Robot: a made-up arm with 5 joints.
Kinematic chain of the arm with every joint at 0, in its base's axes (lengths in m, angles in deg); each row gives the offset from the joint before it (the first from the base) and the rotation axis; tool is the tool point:
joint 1: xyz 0 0 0.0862 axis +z
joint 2: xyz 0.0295 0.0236 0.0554 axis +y
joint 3: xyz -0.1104 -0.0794 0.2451 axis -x
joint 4: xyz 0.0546 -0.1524 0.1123 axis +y
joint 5: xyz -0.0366 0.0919 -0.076 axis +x
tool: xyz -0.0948 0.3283 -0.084
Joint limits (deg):
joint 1: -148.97..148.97
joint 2: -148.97..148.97
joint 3: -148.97..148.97
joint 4: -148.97..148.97
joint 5: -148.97..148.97
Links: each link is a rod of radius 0.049 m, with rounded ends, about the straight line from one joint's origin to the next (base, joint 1, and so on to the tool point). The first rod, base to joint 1, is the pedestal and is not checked.
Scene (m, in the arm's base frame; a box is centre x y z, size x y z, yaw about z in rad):
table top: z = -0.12
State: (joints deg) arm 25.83 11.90 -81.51 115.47 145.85
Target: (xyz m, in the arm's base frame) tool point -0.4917 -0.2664 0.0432
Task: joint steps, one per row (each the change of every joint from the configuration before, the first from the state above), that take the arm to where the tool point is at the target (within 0.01 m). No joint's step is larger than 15 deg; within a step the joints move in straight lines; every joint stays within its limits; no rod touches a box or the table.
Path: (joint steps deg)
1: -7.37 -13.61 5.27 -9.82 0.39
2: -7.36 -13.61 5.27 -9.82 0.39
3: -7.37 -13.62 5.27 -9.82 0.39
4: -7.36 -13.61 5.27 -9.82 0.39
5: -7.37 -13.61 5.26 -9.82 0.39
6: -7.36 -13.61 5.27 -9.81 0.39
7: -7.37 -13.61 5.27 -9.82 0.39
8: -7.36 -13.62 5.27 -9.82 0.39

